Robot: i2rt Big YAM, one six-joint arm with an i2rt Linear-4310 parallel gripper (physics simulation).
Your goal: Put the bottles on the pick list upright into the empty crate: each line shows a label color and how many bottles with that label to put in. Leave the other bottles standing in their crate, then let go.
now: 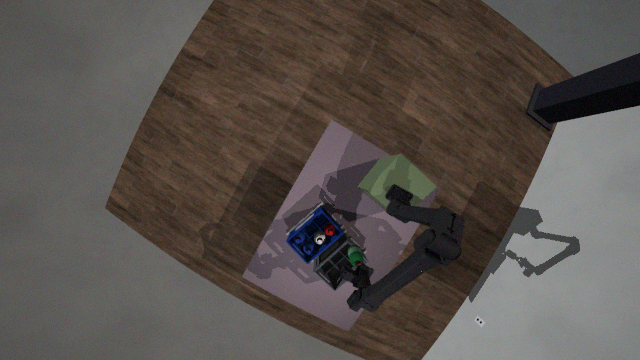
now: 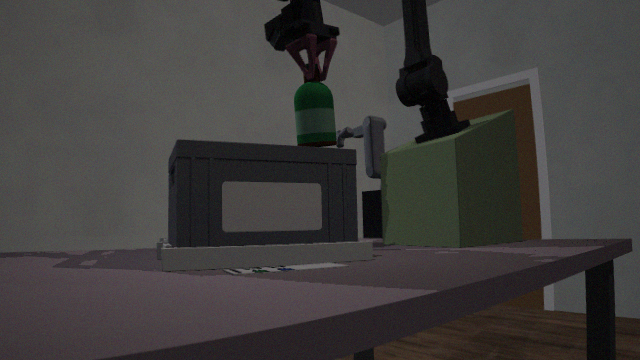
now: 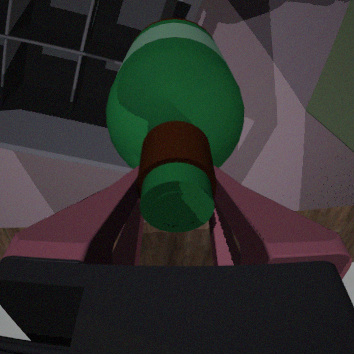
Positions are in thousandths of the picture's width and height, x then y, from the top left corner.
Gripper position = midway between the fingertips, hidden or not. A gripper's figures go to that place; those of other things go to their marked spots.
My gripper (image 2: 495,224) is 78 cm from the lens. A green bottle (image 2: 491,304) is 75 cm from the lens.
